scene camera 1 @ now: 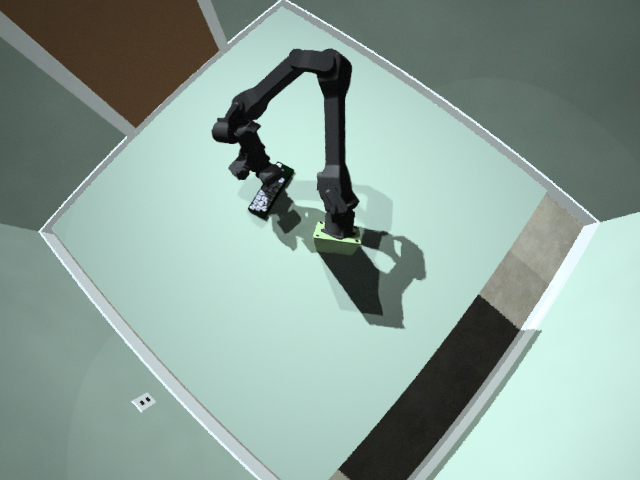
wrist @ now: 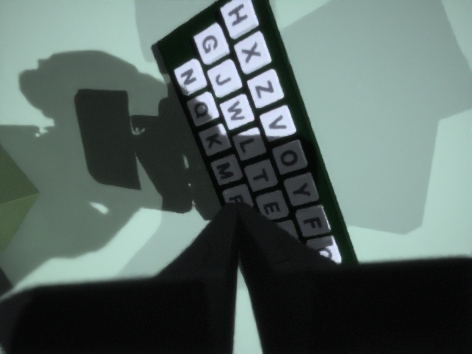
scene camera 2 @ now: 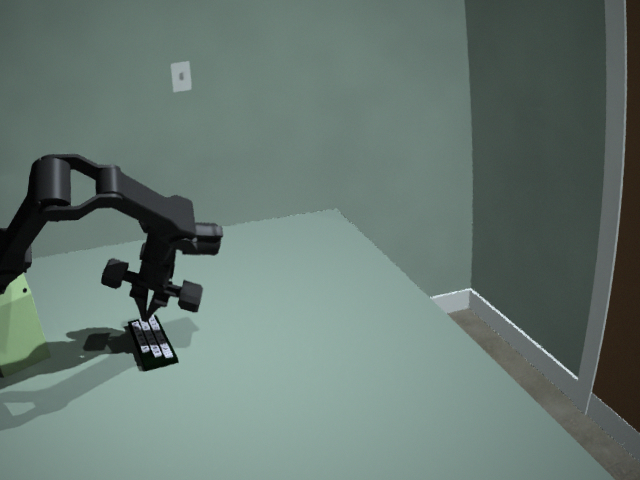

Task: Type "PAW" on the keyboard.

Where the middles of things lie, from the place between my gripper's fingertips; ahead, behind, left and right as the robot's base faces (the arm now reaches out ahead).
The keyboard (scene camera 2: pixel 149 362) lies 40 mm below my hand. The rest, counted from my hand: w key (wrist: pixel 237 111): 40 mm to the left, 40 mm below; then q key (wrist: pixel 203 109): 20 mm behind, 50 mm to the left, 40 mm below.
